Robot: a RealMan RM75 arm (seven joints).
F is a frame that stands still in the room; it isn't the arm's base.
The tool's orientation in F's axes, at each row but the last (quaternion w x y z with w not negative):
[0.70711, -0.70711, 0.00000, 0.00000]
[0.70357, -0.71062, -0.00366, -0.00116]
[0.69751, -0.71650, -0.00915, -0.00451]
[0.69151, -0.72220, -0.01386, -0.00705]
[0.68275, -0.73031, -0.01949, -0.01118]
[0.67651, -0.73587, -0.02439, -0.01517]
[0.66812, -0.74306, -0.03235, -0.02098]
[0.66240, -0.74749, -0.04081, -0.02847]
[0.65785, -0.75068, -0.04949, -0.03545]
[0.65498, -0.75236, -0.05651, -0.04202]
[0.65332, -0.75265, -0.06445, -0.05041]
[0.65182, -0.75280, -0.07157, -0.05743]
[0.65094, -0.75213, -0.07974, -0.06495]
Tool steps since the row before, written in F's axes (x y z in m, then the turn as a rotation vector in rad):
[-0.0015, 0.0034, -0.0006, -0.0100, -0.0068, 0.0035]
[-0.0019, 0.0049, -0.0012, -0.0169, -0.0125, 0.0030]
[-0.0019, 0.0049, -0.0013, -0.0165, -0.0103, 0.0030]
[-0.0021, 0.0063, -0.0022, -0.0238, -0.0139, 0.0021]
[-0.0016, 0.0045, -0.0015, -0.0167, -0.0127, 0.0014]
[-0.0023, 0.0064, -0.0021, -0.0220, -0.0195, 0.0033]
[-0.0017, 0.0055, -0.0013, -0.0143, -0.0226, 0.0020]
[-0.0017, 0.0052, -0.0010, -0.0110, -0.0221, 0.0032]
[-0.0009, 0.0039, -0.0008, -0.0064, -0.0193, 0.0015]
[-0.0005, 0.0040, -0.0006, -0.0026, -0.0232, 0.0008]
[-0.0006, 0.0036, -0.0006, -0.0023, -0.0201, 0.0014]
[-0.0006, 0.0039, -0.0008, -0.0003, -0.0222, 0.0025]
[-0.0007, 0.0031, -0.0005, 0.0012, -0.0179, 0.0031]
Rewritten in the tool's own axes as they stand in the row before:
[-0.0015, 0.0006, 0.0034, -0.0100, -0.0035, -0.0068]
[-0.0019, 0.0011, 0.0049, -0.0169, -0.0030, -0.0125]
[-0.0019, 0.0011, 0.0049, -0.0165, -0.0030, -0.0103]
[-0.0021, 0.0019, 0.0064, -0.0239, -0.0022, -0.0138]
[-0.0016, 0.0011, 0.0046, -0.0168, -0.0013, -0.0126]
[-0.0023, 0.0014, 0.0066, -0.0221, -0.0029, -0.0195]
[-0.0017, 0.0006, 0.0056, -0.0146, -0.0007, -0.0225]
[-0.0017, 0.0002, 0.0053, -0.0112, -0.0016, -0.0222]
[-0.0009, 0.0002, 0.0040, -0.0067, 0.0003, -0.0193]
[-0.0005, 0.0000, 0.0040, -0.0032, 0.0020, -0.0231]
[-0.0006, 0.0000, 0.0037, -0.0027, 0.0010, -0.0201]
[-0.0006, 0.0001, 0.0040, -0.0006, 0.0006, -0.0223]
[-0.0007, -0.0001, 0.0031, 0.0012, -0.0003, -0.0182]

